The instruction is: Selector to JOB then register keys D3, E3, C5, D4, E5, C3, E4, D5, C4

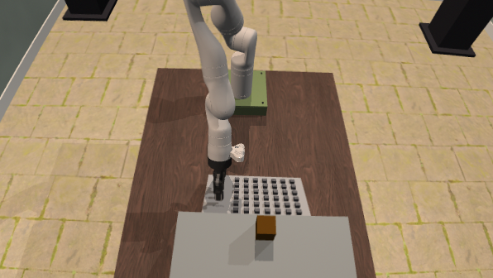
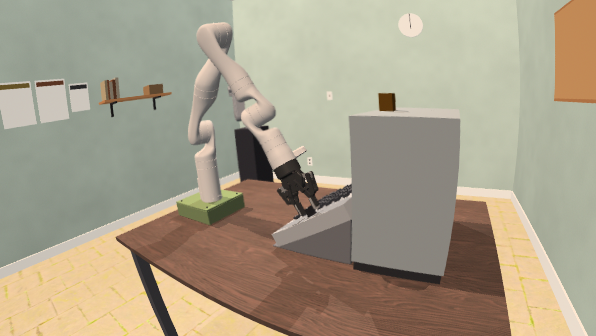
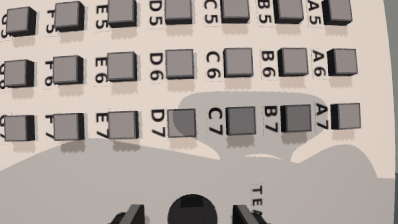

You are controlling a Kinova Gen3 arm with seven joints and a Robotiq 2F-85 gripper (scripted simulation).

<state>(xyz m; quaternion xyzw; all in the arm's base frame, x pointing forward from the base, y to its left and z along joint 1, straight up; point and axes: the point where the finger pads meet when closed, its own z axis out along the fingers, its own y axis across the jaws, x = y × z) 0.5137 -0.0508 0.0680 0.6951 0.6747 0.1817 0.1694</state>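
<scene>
My hand is 10 mm to the left of the black selector knob, 10 mm short of it and 10 mm above it. From my hand the other things lie so: key G7: 80 mm behind, 70 mm below, 60 mm to the left; then key D7: 60 mm to the left, 20 mm below, 10 mm ahead; then D5 key: 120 mm to the left, 20 mm below, 10 mm ahead.
</scene>
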